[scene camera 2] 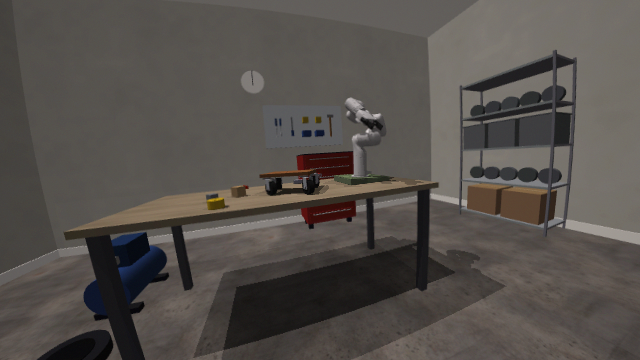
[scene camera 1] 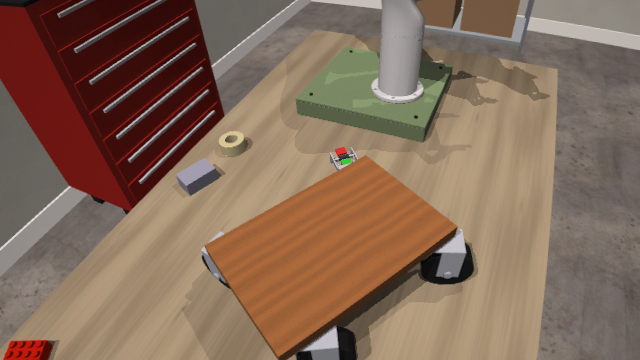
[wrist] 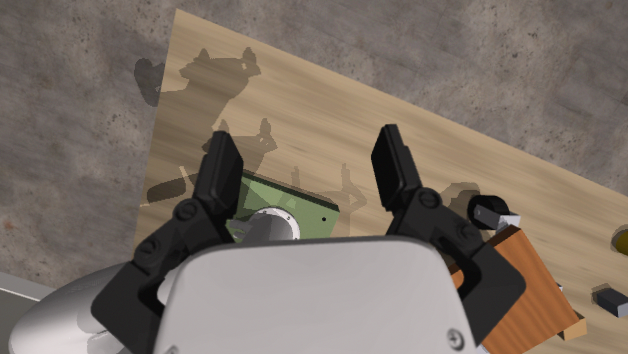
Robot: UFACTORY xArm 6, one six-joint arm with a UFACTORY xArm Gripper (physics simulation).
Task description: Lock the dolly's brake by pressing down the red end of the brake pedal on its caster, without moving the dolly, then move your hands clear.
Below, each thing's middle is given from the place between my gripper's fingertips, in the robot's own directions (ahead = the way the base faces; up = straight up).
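Labels:
Counted from my hand, the grey block (scene camera 1: 194,178) is 34 cm ahead, 59 cm to the right and 34 cm below. The dolly (scene camera 1: 299,268) is far ahead of my hand too, far to the right of it and far below it.

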